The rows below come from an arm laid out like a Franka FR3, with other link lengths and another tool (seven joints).
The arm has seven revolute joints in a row. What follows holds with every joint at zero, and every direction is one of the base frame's. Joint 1 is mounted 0.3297 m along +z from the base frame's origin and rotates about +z. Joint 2 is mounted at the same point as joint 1 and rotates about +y. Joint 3 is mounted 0.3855 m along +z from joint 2 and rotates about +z. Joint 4 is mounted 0.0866 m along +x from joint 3 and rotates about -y. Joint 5 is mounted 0.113 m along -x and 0.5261 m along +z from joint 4 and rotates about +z. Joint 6 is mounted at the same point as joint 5 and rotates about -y. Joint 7 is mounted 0.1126 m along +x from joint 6 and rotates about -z. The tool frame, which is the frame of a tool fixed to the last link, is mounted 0.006 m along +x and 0.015 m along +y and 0.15 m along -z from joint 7; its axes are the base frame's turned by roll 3.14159, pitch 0.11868 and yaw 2.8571 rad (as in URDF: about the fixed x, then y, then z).
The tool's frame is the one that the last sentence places.
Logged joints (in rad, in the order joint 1, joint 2, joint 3, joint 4, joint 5, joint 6, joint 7), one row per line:
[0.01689, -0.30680, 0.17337, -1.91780, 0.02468, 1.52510, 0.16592]
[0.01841, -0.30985, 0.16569, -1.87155, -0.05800, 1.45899, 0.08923]
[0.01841, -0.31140, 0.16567, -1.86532, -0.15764, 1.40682, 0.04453]
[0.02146, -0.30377, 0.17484, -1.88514, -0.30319, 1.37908, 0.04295]
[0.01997, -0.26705, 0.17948, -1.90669, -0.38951, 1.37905, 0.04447]
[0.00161, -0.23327, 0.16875, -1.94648, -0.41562, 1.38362, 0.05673]
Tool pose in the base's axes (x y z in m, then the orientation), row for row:
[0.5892, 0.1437, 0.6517, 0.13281, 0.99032, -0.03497, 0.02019]
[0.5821, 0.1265, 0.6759, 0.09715, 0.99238, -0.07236, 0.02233]
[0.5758, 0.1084, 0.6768, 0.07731, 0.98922, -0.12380, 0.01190]
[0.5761, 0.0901, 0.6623, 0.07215, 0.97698, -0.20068, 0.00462]
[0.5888, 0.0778, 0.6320, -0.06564, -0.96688, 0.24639, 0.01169]
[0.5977, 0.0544, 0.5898, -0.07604, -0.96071, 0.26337, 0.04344]
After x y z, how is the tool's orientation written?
As a quaternion, x y z w.
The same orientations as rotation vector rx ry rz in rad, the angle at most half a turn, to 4 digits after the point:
[0.4120, 3.0718, -0.1085]
[0.3009, 3.0741, -0.2242]
[0.2411, 3.0844, -0.3860]
[0.2260, 3.0603, -0.6286]
[-0.2047, -3.0151, 0.7683]
[-0.2325, -2.9374, 0.8053]

